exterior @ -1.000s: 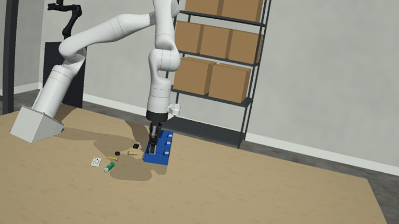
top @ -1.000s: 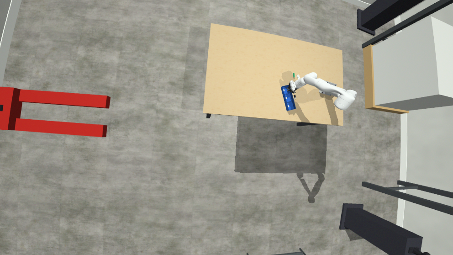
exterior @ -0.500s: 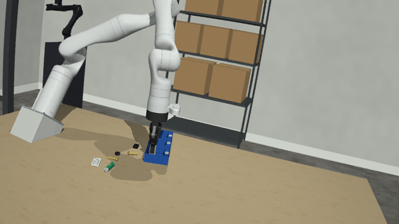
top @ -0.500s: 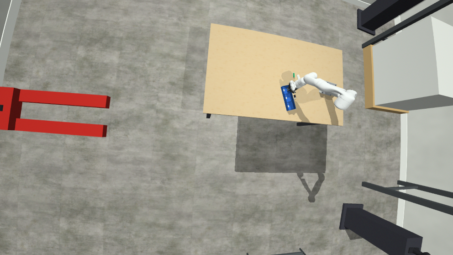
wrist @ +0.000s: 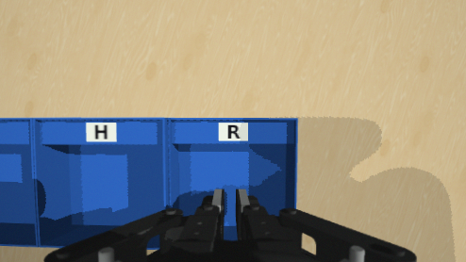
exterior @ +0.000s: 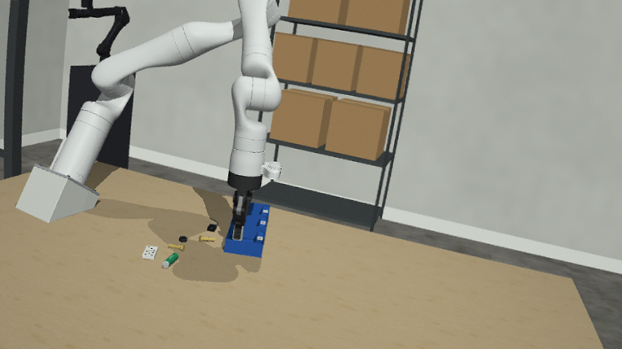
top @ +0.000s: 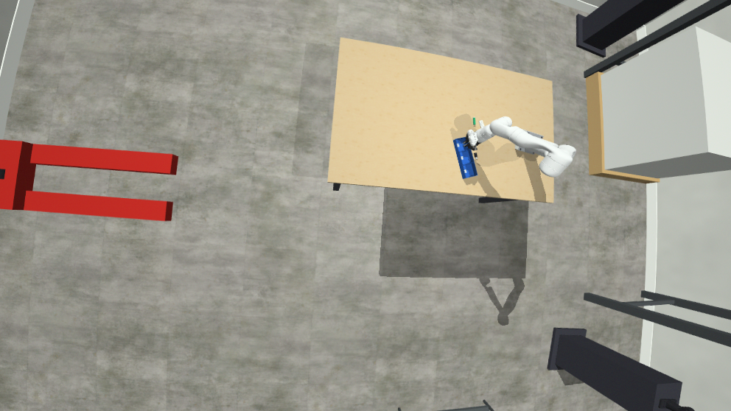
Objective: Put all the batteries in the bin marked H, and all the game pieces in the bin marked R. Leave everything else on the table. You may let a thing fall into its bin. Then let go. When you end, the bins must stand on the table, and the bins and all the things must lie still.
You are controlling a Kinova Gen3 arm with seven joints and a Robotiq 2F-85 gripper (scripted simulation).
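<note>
Right now the blue three-part bin is 8 cm to the left of my hand, 2 cm below it and 2 cm behind it. Round my hand: green battery 18 cm to the right, 6 cm behind, 3 cm below; then black nut 11 cm behind, 6 cm to the right, 3 cm below; then black piece 10 cm behind, 5 cm to the left, 3 cm below.
</note>
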